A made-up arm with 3 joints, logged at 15 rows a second.
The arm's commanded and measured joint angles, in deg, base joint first. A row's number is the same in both.
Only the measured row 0 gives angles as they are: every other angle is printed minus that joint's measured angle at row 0.
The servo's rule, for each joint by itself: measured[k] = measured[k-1] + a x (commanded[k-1-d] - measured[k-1]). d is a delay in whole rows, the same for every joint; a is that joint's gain. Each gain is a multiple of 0.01, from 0.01 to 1. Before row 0 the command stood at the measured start. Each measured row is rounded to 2 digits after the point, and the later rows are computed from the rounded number. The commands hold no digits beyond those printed.
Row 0, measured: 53.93, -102.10, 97.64
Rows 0 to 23, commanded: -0.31, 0.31, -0.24; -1.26, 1.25, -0.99; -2.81, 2.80, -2.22; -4.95, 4.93, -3.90; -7.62, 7.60, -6.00; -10.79, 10.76, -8.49; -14.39, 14.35, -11.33; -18.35, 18.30, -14.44; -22.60, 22.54, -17.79; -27.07, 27.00, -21.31; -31.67, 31.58, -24.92; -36.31, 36.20, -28.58; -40.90, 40.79, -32.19; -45.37, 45.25, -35.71; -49.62, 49.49, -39.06; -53.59, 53.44, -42.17; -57.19, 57.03, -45.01; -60.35, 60.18, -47.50; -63.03, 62.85, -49.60; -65.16, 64.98, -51.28; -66.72, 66.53, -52.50; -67.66, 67.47, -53.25; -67.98, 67.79, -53.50; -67.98, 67.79, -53.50
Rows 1 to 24, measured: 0.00, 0.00, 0.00; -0.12, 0.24, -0.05; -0.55, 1.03, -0.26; -1.41, 2.41, -0.69; -2.76, 4.38, -1.40; -4.61, 6.89, -2.41; -6.96, 9.91, -3.75; -9.78, 13.37, -5.42; -13.04, 17.22, -7.40; -16.67, 21.37, -9.69; -20.62, 25.76, -12.25; -24.82, 30.30, -15.04; -29.19, 34.90, -18.02; -33.64, 39.49, -21.14; -38.10, 43.98, -24.35; -42.48, 48.28, -27.59; -46.70, 52.30, -30.80; -50.69, 55.99, -33.93; -54.36, 59.26, -36.92; -57.65, 62.06, -39.71; -60.50, 64.34, -42.26; -62.86, 66.05, -44.51; -64.68, 67.16, -46.43; -65.93, 67.65, -47.99
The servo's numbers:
d 1
a 0.38 0.78 0.22

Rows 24 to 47, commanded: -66.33, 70.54, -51.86; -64.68, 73.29, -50.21; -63.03, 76.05, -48.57; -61.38, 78.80, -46.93; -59.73, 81.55, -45.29; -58.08, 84.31, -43.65; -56.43, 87.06, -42.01; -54.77, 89.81, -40.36; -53.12, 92.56, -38.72; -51.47, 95.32, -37.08; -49.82, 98.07, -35.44; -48.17, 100.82, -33.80; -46.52, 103.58, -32.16; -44.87, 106.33, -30.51; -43.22, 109.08, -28.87; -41.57, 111.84, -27.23; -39.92, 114.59, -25.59; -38.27, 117.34, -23.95; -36.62, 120.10, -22.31; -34.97, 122.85, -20.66; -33.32, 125.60, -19.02; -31.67, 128.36, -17.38; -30.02, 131.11, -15.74; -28.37, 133.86, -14.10
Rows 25 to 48, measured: -66.71, 67.76, -49.20; -66.57, 69.93, -49.79; -65.85, 72.55, -49.88; -64.78, 75.28, -49.59; -63.49, 78.03, -49.00; -62.06, 80.78, -48.18; -60.55, 83.53, -47.18; -58.98, 86.28, -46.04; -57.38, 89.03, -44.79; -55.76, 91.78, -43.45; -54.13, 94.54, -42.05; -52.49, 97.29, -40.60; -50.85, 100.04, -39.10; -49.20, 102.80, -37.57; -47.55, 105.55, -36.02; -45.90, 108.30, -34.45; -44.25, 111.06, -32.86; -42.60, 113.81, -31.26; -40.95, 116.56, -29.65; -39.30, 119.32, -28.04; -37.65, 122.07, -26.42; -36.00, 124.82, -24.79; -34.35, 127.58, -23.16; -32.70, 130.33, -21.53
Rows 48 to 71, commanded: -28.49, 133.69, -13.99; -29.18, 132.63, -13.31; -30.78, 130.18, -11.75; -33.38, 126.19, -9.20; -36.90, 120.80, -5.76; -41.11, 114.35, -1.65; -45.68, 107.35, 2.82; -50.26, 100.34, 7.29; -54.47, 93.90, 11.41; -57.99, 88.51, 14.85; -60.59, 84.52, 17.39; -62.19, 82.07, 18.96; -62.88, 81.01, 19.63; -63.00, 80.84, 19.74; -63.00, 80.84, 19.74; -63.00, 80.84, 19.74; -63.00, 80.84, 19.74; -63.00, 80.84, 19.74; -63.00, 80.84, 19.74; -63.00, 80.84, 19.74; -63.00, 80.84, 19.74; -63.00, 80.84, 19.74; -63.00, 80.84, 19.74; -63.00, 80.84, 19.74
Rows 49 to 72, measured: -31.05, 133.08, -19.90; -30.08, 133.56, -18.60; -29.74, 132.83, -17.44; -30.14, 130.76, -16.19; -31.37, 127.20, -14.65; -33.47, 122.21, -12.69; -36.37, 116.08, -10.26; -39.91, 109.27, -7.38; -43.84, 102.30, -4.15; -47.88, 95.75, -0.73; -51.72, 90.10, 2.70; -55.09, 85.75, 5.93; -57.79, 82.88, 8.80; -59.72, 81.42, 11.18; -60.97, 80.97, 13.06; -61.74, 80.87, 14.53; -62.22, 80.85, 15.68; -62.52, 80.84, 16.57; -62.70, 80.84, 17.27; -62.81, 80.84, 17.81; -62.88, 80.84, 18.23; -62.93, 80.84, 18.56; -62.96, 80.84, 18.82; -62.98, 80.84, 19.02
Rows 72 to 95, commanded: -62.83, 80.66, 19.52; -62.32, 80.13, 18.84; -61.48, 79.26, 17.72; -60.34, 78.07, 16.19; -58.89, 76.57, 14.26; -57.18, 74.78, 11.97; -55.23, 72.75, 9.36; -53.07, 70.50, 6.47; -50.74, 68.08, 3.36; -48.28, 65.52, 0.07; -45.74, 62.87, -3.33; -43.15, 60.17, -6.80; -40.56, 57.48, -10.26; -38.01, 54.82, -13.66; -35.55, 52.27, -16.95; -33.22, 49.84, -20.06; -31.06, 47.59, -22.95; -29.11, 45.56, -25.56; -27.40, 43.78, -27.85; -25.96, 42.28, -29.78; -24.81, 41.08, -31.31; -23.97, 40.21, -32.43; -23.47, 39.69, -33.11; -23.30, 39.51, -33.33
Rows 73 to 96, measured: -62.99, 80.84, 19.18; -62.93, 80.70, 19.25; -62.70, 80.26, 19.16; -62.24, 79.48, 18.84; -61.52, 78.38, 18.26; -60.52, 76.97, 17.38; -59.25, 75.26, 16.19; -57.72, 73.30, 14.69; -55.95, 71.12, 12.88; -53.97, 68.75, 10.79; -51.81, 66.23, 8.43; -49.50, 63.61, 5.84; -47.09, 60.93, 3.06; -44.61, 58.24, 0.13; -42.10, 55.57, -2.90; -39.61, 53.00, -5.99; -37.18, 50.54, -9.09; -34.85, 48.24, -12.14; -32.67, 46.15, -15.09; -30.67, 44.30, -17.90; -28.88, 42.72, -20.51; -27.33, 41.44, -22.89; -26.05, 40.48, -24.99; -25.07, 39.86, -26.78
